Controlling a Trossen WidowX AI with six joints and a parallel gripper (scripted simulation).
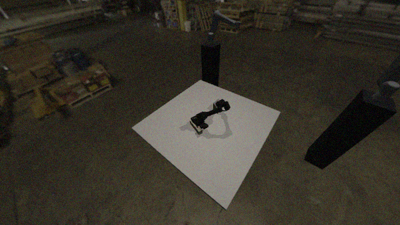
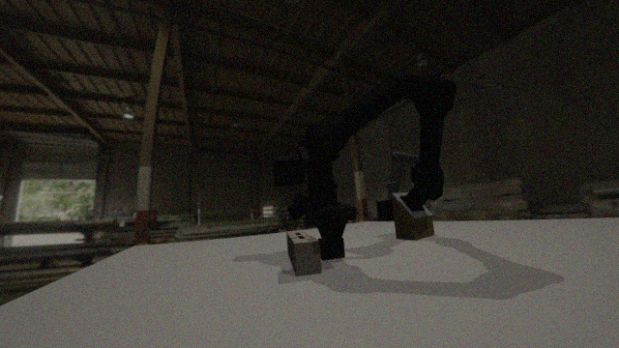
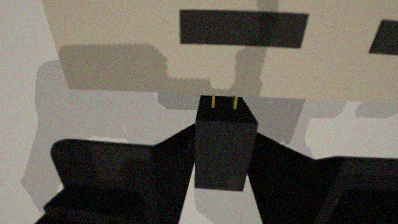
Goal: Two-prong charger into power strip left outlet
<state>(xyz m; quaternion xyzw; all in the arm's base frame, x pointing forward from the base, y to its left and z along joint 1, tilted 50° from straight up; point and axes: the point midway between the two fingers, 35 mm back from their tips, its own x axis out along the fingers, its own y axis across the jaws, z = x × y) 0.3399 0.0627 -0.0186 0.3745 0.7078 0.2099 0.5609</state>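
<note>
My gripper tip is now 20 mm short of the box-shaped charger and 10 mm below it.
</note>
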